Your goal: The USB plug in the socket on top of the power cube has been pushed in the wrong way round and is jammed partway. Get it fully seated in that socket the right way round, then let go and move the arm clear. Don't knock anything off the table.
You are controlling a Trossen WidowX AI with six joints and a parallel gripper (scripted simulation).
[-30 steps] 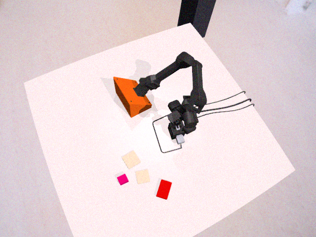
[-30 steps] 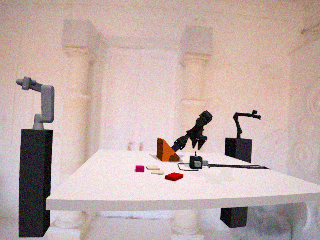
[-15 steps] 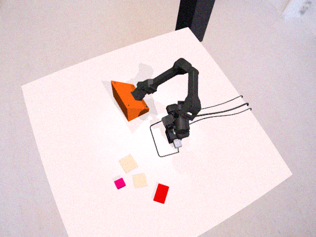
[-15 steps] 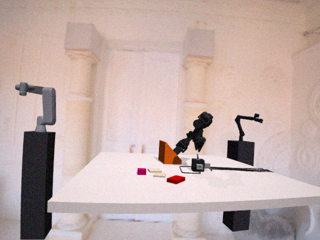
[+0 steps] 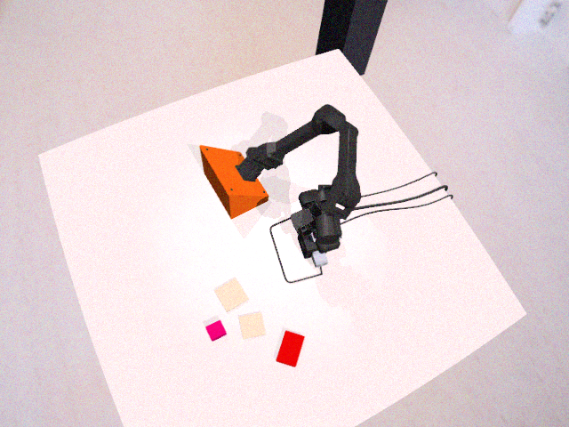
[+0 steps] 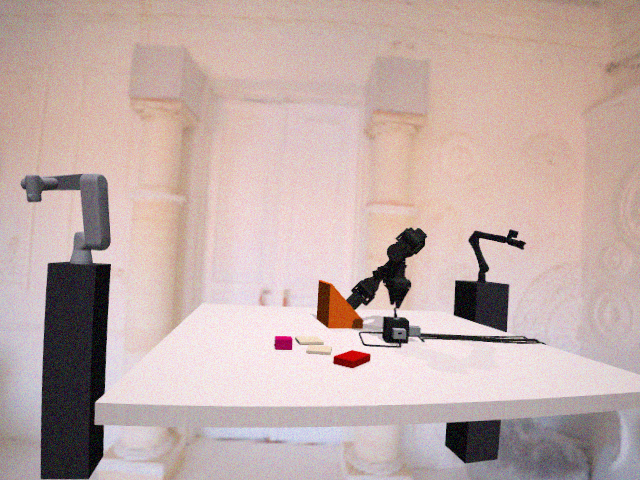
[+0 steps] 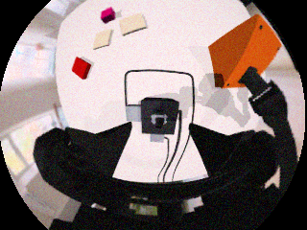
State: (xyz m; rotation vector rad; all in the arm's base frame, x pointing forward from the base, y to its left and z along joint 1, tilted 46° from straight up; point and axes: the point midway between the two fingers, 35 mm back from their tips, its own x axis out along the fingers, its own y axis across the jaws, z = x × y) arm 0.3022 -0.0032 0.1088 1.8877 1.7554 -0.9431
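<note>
My gripper tip is now 2 cm above the USB plug. Round my gripper tip: red block (25 cm ahead, 23 cm to the right, 11 cm below); then magenta block (39 cm to the right, 10 cm below, 10 cm ahead).
</note>
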